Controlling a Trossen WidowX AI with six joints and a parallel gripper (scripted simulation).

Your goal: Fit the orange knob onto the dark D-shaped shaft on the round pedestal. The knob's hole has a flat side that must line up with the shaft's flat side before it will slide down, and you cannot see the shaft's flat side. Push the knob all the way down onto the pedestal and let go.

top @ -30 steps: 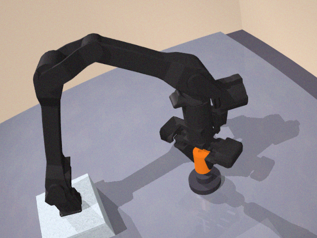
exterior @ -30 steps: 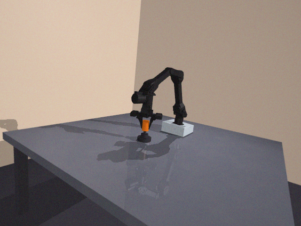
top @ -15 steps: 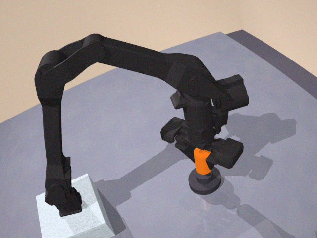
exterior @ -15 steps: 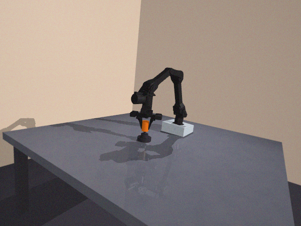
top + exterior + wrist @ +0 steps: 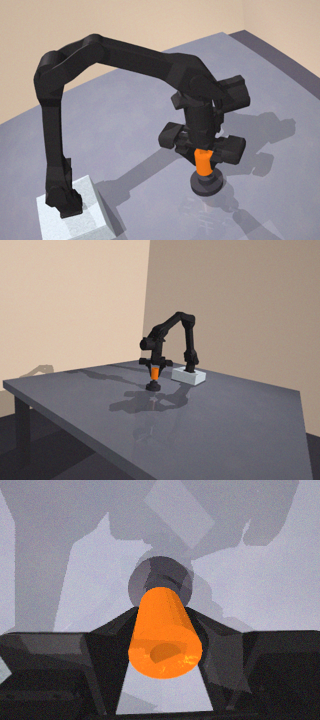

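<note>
My gripper tip is now 20 mm below the orange knob. Round my gripper tip: round dark pedestal 40 mm below.
</note>
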